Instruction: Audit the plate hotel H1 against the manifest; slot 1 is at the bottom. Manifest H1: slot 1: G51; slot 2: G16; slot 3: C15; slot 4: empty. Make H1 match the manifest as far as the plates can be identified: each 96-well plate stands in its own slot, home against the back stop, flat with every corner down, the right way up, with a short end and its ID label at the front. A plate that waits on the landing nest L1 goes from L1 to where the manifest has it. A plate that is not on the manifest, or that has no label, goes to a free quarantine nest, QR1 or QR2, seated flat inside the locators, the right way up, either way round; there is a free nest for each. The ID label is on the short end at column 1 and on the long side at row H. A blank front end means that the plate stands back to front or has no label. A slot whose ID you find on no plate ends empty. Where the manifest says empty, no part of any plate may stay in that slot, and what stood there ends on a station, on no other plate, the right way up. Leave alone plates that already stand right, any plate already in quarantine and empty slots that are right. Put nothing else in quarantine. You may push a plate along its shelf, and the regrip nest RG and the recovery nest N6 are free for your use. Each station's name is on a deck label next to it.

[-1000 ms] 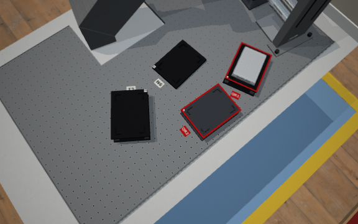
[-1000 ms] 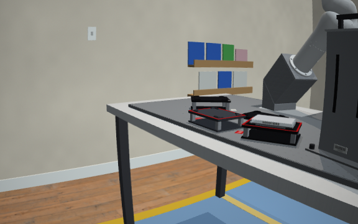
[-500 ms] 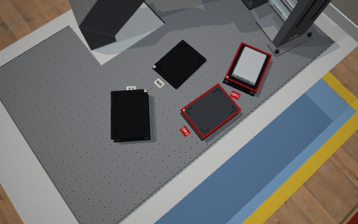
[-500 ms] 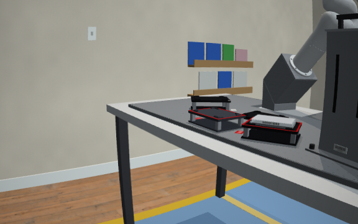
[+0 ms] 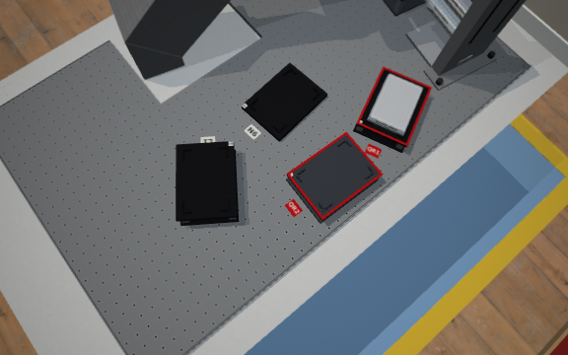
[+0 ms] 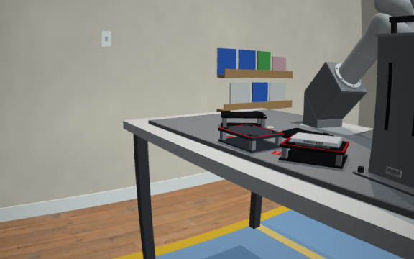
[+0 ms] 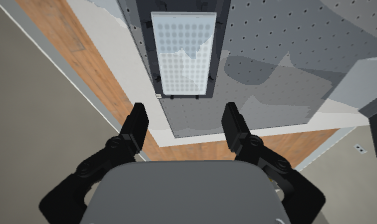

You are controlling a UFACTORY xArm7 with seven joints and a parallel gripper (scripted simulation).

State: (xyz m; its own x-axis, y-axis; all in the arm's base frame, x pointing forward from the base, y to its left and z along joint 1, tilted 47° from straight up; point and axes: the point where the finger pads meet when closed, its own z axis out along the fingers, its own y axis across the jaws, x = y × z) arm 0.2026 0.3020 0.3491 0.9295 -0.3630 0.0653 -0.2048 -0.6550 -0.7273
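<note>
Now: the regrip nest RG 130 mm below my hand and 10 mm ahead of it. Also, from my hand: RG deck label: 180 mm below, 90 mm behind, 20 mm to the left; then H1 deck label: 180 mm below, 160 mm ahead, 70 mm to the left; then plate hotel H1: 270 mm ahead, 60 mm to the right, 30 mm below.
</note>
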